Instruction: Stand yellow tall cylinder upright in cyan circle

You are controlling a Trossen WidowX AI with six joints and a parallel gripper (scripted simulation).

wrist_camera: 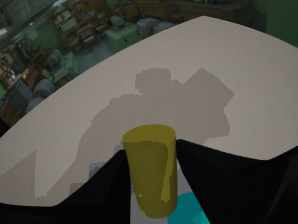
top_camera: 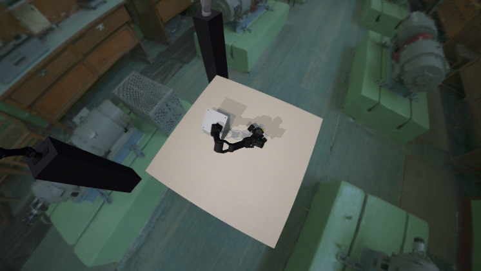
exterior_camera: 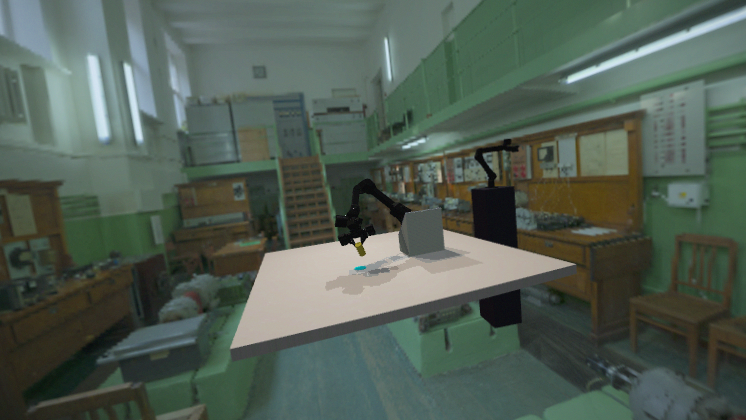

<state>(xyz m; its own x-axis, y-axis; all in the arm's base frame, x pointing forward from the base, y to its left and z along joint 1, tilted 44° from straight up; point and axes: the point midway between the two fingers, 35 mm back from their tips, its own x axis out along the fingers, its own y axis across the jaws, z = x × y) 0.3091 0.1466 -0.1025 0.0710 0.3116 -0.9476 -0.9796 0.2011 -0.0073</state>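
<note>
The cyan circle is 40 mm to the right of my gripper tip and 120 mm below it. Also, from my gripper tip: yellow tall cylinder 10 mm behind, 10 mm to the right, 20 mm below.
</note>
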